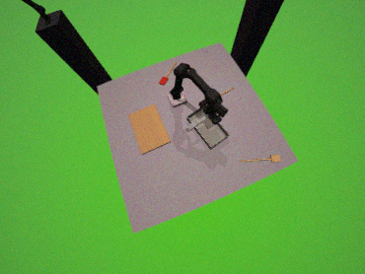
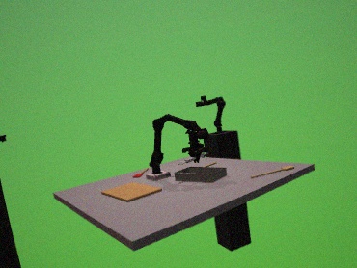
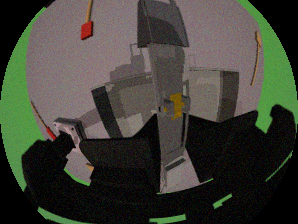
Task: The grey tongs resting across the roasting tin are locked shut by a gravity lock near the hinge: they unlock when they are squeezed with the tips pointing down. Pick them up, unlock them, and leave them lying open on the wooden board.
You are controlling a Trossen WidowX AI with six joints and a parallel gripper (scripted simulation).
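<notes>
Right now the yellow lock piece is 10 mm behind my gripper tip, 20 mm to the left of it and 40 mm above it. From my gripper tip the other things lie so: roasting tin: 50 mm ahead, 10 mm to the right, 70 mm below; wooden board: 60 mm behind, 460 mm to the right, 90 mm below.
</notes>
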